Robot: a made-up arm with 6 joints.
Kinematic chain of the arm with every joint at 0, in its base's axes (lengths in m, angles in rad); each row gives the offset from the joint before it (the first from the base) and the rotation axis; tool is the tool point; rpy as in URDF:
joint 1: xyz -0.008 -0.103 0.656 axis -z
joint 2: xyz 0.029 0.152 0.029 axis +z
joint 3: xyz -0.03 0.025 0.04 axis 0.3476 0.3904 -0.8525
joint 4: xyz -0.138 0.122 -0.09 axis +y
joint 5: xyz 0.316 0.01 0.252 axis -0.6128 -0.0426 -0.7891
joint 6: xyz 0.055 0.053 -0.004 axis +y
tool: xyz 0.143 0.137 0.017 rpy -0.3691 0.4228 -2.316
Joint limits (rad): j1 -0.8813..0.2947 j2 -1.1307..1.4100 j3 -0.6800..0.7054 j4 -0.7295..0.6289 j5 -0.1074..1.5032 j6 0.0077..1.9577
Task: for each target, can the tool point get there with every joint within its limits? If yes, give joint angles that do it. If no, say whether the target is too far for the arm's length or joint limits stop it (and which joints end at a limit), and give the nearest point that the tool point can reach.
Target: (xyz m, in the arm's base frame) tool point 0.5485 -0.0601 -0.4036
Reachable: no: too far | nearest point 0.3784 -0.0271 0.3277 | short by 0.752 m
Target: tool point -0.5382 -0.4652 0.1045
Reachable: no: joint limits stop it (at a limit: joint 1, joint 2, joint 3, joint 4, joint 5) | nearest point -0.4815 -0.1958 0.4602 | short by 0.450 m
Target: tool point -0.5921 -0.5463 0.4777
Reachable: no: joint limits stop it (at a limit: joint 1, joint 2, joint 3, joint 5) | nearest point -0.5095 -0.2268 0.5807 | short by 0.346 m
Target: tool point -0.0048 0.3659 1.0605
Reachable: yes | joints -0.2439 0.1954 -0.1993 -0.6083 0.5482 0.6724
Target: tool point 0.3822 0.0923 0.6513
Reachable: yes | joints -0.3915 -0.1190 0.4324 0.1523 1.0881 0.3092
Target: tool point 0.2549 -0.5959 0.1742
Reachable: no: joint limits stop it (at a limit: joint 1, joint 3, joint 4, joint 6) | nearest point 0.1892 -0.3793 0.3914 | short by 0.314 m
